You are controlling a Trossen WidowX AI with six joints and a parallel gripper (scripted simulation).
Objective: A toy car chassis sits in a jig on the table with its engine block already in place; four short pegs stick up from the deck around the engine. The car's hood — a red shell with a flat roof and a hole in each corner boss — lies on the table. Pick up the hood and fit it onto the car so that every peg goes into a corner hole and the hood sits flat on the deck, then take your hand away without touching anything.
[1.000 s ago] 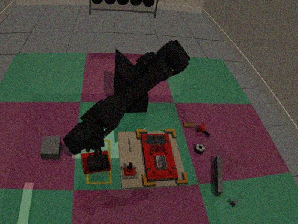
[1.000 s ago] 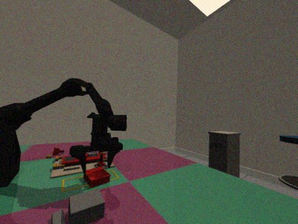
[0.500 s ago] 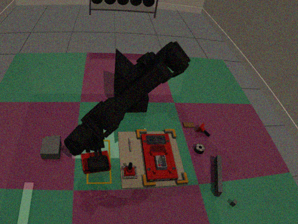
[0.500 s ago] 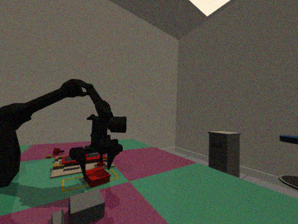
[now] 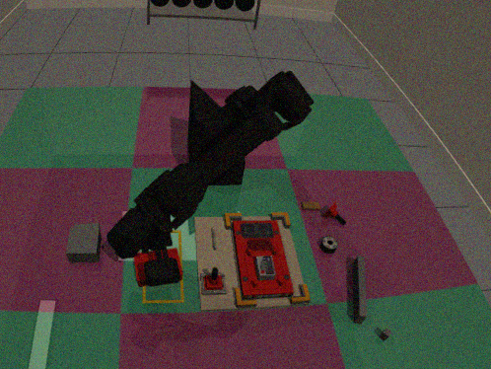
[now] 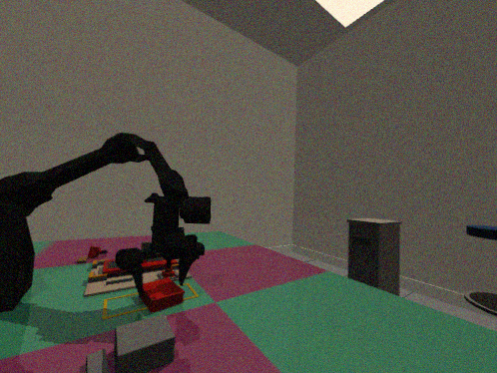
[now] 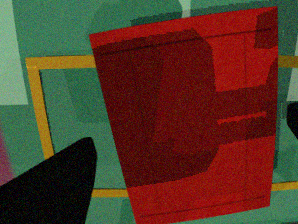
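Right now my gripper tip is right at the red hood. Also, from my gripper tip: wheel: 40 cm to the left, 1 cm below; grey engine block: 23 cm to the left, 5 cm ahead; tan jig: 21 cm to the left, 1 cm below, 1 cm ahead.
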